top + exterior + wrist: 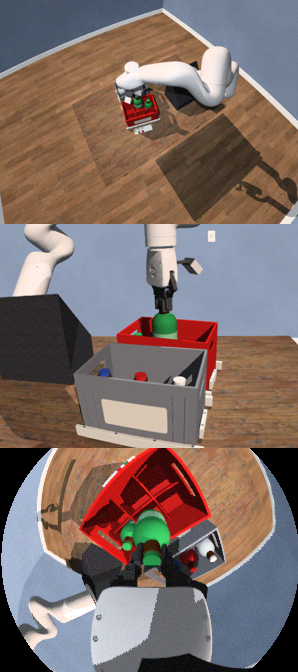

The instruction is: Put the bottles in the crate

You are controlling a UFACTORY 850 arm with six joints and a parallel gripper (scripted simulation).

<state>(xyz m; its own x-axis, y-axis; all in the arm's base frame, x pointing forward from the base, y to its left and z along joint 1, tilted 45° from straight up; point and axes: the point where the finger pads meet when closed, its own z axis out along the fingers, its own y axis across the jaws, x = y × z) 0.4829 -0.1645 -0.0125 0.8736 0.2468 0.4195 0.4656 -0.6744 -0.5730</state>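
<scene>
The green-capped bottle lies 7 cm below my hand. The rest, counted from my hand: grey crate 18 cm to the right, 18 cm below, 6 cm behind; then red crate 18 cm below, 4 cm to the left, 2 cm ahead; then red-capped bottle 22 cm to the right, 18 cm below, 6 cm behind.
</scene>
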